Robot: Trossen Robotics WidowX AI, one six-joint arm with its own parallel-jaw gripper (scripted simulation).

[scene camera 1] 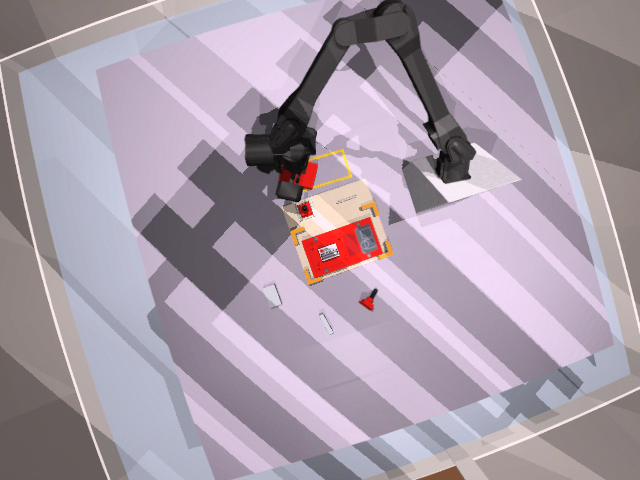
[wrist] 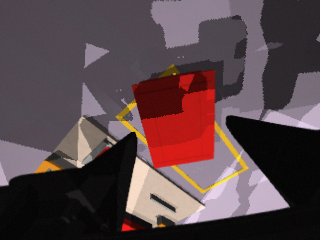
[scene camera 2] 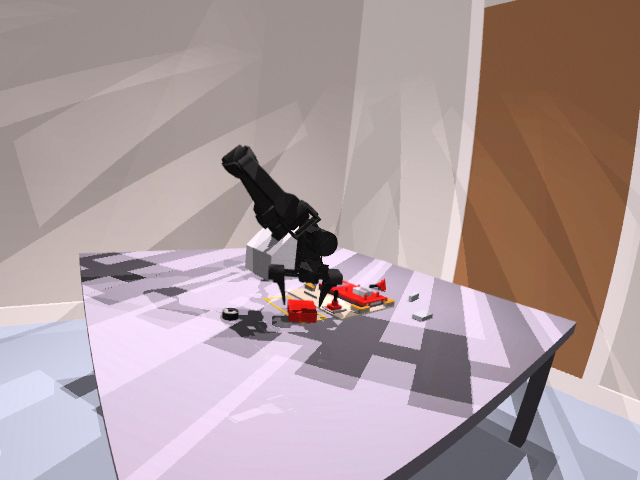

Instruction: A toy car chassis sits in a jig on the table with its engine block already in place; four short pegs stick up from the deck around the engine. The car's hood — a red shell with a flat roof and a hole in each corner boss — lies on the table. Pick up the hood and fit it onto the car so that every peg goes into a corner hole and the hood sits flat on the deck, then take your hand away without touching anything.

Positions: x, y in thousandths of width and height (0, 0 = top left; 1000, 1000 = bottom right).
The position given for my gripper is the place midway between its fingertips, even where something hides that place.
Labels:
my gripper: scene camera 1 466, 357; wrist 564, 535; scene camera 2 471, 636

